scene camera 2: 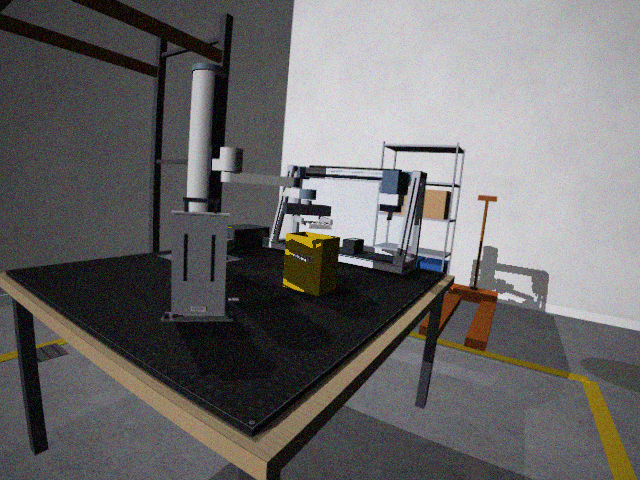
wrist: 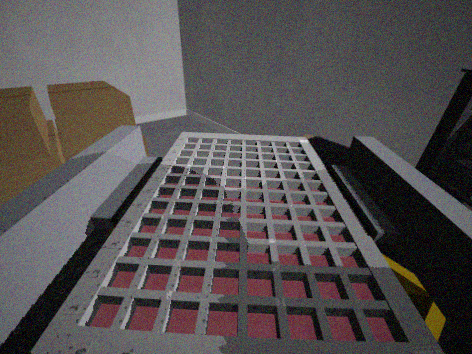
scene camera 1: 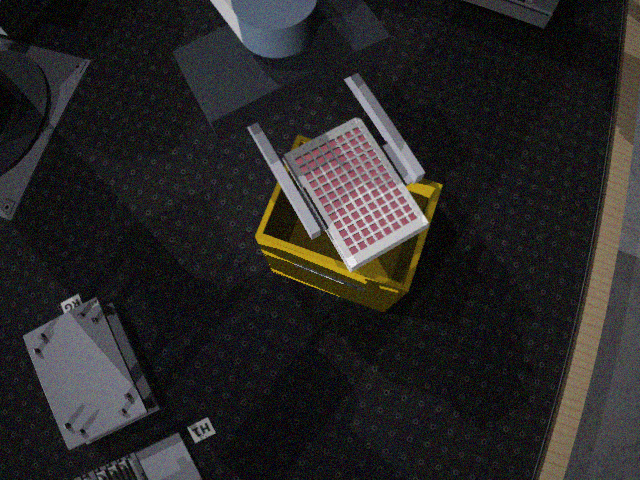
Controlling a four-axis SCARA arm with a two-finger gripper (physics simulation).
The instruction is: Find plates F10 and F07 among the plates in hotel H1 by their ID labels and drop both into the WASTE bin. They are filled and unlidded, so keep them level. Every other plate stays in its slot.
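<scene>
A white plate with pinkish-red fill in its wells has no lid and looks level. My gripper is shut on this plate, with a finger along each long side. The plate hangs above the yellow bin, turned relative to its rim, with a small gap visible in scene camera 2. The plate's ID label does not show. Part of hotel H1 shows at the bottom left of scene camera 1, beside its H1 tag; its plate labels cannot be read.
A grey stand with small pegs and an RG tag is left of the bin. The arm's column rises from a grey pedestal. A gantry device stands behind the bin. The wooden table edge runs at right.
</scene>
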